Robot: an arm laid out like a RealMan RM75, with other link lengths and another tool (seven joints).
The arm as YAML. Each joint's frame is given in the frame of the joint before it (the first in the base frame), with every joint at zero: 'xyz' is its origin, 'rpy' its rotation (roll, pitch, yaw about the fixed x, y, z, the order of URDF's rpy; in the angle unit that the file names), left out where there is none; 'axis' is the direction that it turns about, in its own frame. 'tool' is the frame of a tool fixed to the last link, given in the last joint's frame.
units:
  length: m
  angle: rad
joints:
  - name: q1
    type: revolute
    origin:
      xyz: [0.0, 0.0, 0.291]
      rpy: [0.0, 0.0, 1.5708]
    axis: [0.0, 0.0, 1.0]
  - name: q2
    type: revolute
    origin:
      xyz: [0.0, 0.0, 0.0]
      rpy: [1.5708, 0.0, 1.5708]
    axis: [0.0, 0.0, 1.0]
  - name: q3
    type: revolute
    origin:
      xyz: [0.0, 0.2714, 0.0]
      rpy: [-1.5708, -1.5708, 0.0]
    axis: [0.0, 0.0, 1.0]
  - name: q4
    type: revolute
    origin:
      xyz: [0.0, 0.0, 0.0]
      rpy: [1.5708, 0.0, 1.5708]
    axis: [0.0, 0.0, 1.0]
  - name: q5
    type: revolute
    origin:
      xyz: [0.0, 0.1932, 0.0]
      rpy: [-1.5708, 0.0, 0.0]
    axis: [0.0, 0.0, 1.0]
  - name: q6
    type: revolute
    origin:
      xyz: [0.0, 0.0, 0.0]
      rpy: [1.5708, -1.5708, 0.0]
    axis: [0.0, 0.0, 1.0]
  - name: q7
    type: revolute
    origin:
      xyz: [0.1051, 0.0, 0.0]
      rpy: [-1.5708, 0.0, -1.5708]
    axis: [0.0, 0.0, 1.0]
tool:
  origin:
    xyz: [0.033, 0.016, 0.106]
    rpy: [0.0, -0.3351, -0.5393]
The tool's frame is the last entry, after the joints.
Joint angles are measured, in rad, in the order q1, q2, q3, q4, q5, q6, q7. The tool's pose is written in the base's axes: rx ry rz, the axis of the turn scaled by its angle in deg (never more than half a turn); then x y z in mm. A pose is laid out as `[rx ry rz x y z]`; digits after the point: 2 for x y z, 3 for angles.
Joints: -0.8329, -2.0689, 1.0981, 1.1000, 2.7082, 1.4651, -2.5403
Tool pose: [-93.988 131.806 60.929 -241.86 416.03 17.09]
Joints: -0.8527, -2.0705, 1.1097, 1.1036, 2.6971, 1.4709, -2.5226
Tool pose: [-91.155 134.285 59.403 -230.85 419.55 14.55]
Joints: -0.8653, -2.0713, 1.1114, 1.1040, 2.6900, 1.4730, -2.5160
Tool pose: [-89.842 135.124 58.521 -224.21 421.84 13.24]
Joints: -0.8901, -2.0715, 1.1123, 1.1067, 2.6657, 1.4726, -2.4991
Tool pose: [-86.706 136.376 56.321 -208.93 427.48 10.78]
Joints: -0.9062, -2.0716, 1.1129, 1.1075, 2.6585, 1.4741, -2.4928
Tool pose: [-85.088 137.147 55.480 -200.69 430.51 9.98]
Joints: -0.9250, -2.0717, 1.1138, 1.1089, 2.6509, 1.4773, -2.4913
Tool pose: [-83.593 137.792 54.590 -191.12 433.44 9.09]
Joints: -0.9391, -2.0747, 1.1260, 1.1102, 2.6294, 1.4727, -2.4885
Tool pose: [-81.755 138.562 52.796 -180.04 434.95 4.43]
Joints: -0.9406, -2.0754, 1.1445, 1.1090, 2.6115, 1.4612, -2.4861
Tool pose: [-80.537 139.142 51.796 -175.46 435.27 0.46]
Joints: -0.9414, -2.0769, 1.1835, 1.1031, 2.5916, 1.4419, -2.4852
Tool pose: [-78.863 140.644 50.757 -171.13 434.51 -6.68]
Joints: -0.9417, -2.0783, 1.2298, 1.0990, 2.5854, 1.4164, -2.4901
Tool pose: [-76.885 142.318 50.972 -168.66 434.84 -12.77]
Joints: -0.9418, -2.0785, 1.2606, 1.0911, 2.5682, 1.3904, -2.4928
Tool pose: [-75.639 142.806 50.436 -165.51 435.39 -18.50]
